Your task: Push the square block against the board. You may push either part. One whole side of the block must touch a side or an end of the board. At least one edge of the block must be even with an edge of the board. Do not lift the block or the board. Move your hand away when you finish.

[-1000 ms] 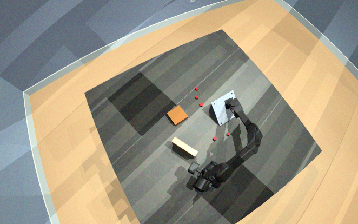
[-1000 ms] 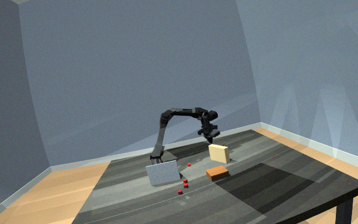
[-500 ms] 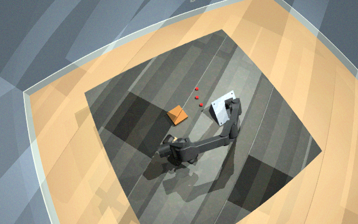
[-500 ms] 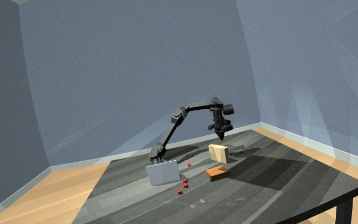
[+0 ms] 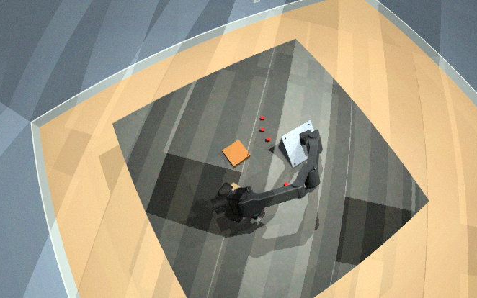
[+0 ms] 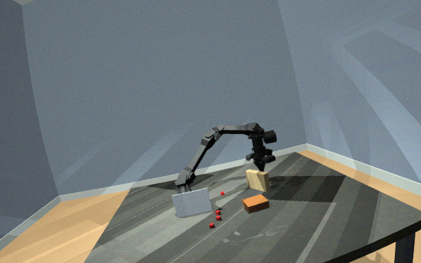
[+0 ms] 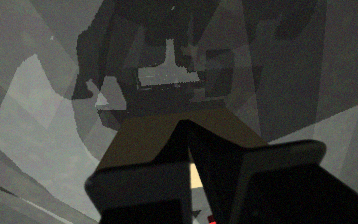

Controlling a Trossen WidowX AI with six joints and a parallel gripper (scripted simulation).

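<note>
The cream board lies 40 mm behind my gripper tip, 30 mm below it and 20 mm to the right of it. From my gripper tip the other things lie so: orange square block (240 mm to the right, 90 mm behind, 60 mm below).
</note>
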